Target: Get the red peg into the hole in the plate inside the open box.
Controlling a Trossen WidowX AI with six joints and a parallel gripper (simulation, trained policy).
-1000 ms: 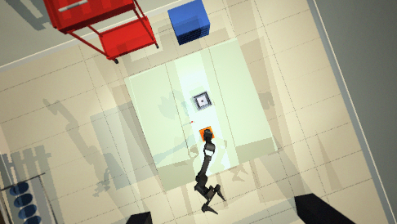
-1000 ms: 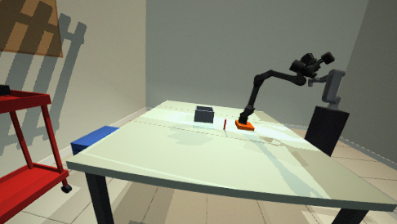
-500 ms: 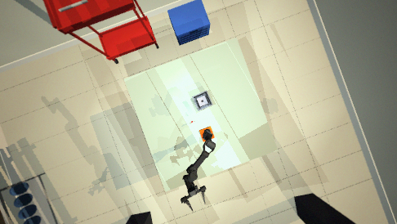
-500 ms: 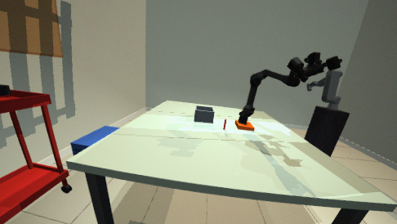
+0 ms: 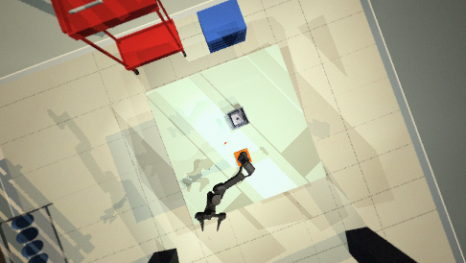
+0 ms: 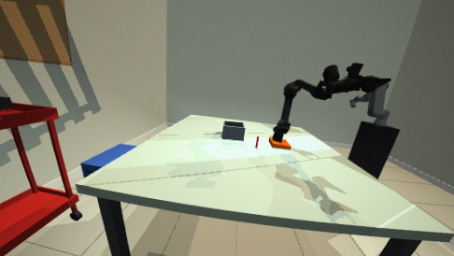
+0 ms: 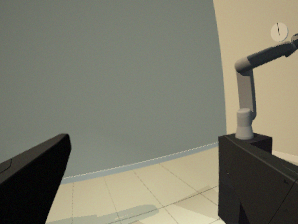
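My gripper tip is now 480 mm short of the red peg, 160 mm to the left of it and 440 mm above it. From my gripper tip the other things lie so: dark box 670 mm ahead, 310 mm to the right, 450 mm below.
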